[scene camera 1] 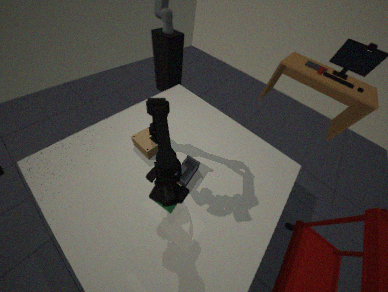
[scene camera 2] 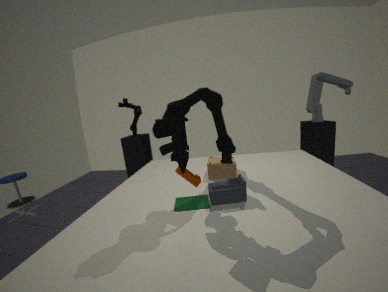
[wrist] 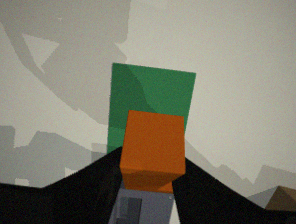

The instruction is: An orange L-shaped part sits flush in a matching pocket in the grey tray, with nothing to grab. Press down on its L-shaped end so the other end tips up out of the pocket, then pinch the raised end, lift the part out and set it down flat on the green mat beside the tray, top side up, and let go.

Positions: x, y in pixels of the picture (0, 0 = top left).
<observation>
gripper: holds an orange L-shaped part (wrist: 153, 153)
</observation>
